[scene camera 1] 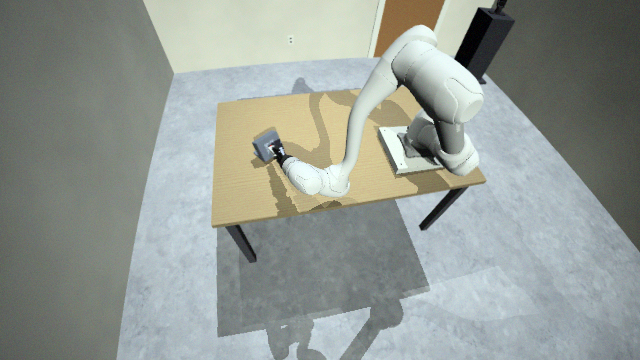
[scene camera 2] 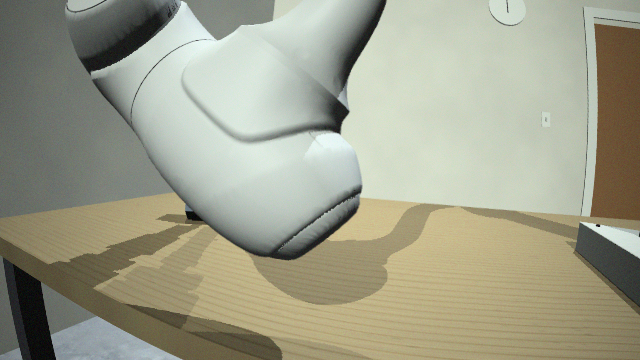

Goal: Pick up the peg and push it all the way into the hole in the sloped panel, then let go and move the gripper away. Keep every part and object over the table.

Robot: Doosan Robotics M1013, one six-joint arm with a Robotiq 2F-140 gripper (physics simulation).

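Where they show: gripper, fingertip midpoint: (scene camera 1: 271,148); arm's base at its link origin: (scene camera 1: 415,145).
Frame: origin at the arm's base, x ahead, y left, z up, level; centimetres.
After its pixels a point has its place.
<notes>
The grey-blue sloped panel (scene camera 1: 260,146) @[z 5.8, x 85.4, y -2.2 cm] stands on the left part of the table in scene camera 1. My gripper (scene camera 1: 273,149) @[z 4.3, x 80.1, y -1.4 cm] is at the panel's face, shut on the peg. The peg (scene camera 1: 271,147) shows as a small red and white spot between the fingertips and the panel. The hole is hidden by the fingers, and how deep the peg sits in it cannot be told. In scene camera 2 the arm hides the gripper and the peg, and a small dark part of the panel's base may show behind it.
The wooden table (scene camera 1: 240,200) @[z -3.8, x 96.6, y 22.6 cm] (scene camera 2: 475,280) @[z -3.8, x 36.8, y 6.4 cm] carries the arm's white base plate (scene camera 1: 392,150) @[z 1.0, x 15.5, y 3.4 cm] (scene camera 2: 605,260) @[z -1.9, x 17.3, y -0.6 cm] on its right side. The arm's wrist (scene camera 1: 312,180) @[z 25.4, x 63.9, y 34.5 cm] (scene camera 2: 240,165) @[z 9.2, x 50.6, y 32.1 cm] hangs low over the table's front part. The table's left edge lies a little beyond the panel.
</notes>
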